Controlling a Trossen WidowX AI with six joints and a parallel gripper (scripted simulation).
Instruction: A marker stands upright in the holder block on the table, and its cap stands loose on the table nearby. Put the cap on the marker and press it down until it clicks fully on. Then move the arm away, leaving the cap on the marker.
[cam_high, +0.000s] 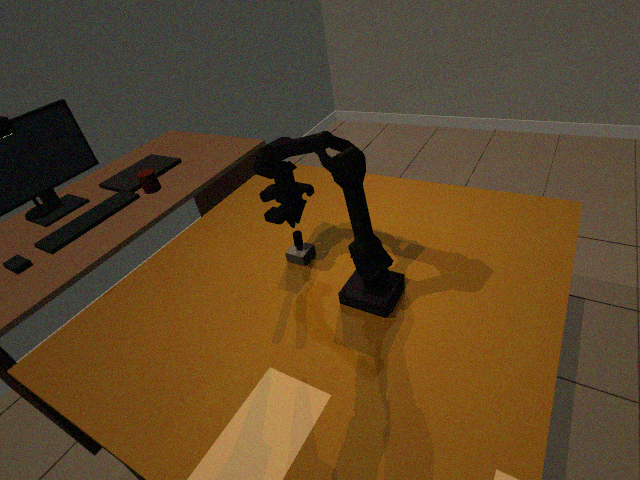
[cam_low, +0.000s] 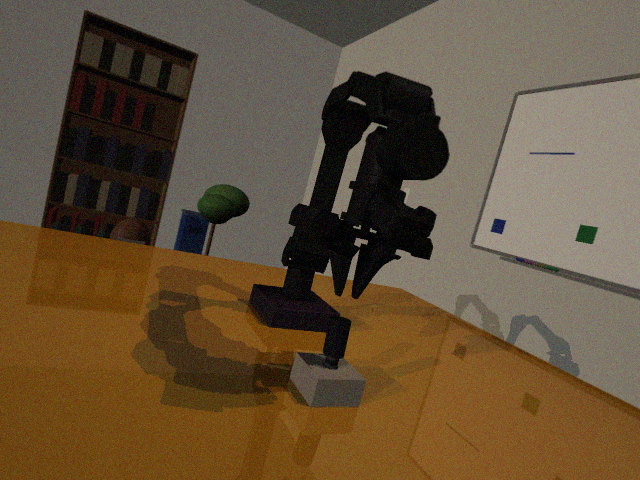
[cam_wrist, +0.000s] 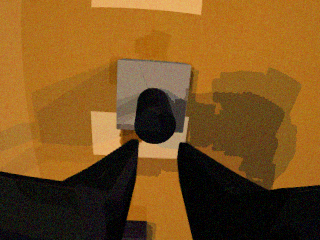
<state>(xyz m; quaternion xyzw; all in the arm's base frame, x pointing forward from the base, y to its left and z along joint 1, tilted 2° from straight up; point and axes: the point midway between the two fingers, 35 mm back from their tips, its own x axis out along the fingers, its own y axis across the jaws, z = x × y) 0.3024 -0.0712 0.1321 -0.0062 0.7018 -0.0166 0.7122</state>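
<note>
Right now the marker cap is 50 mm below my gripper tip. From my gripper tip the other things lie so: holder block 110 mm below.
</note>
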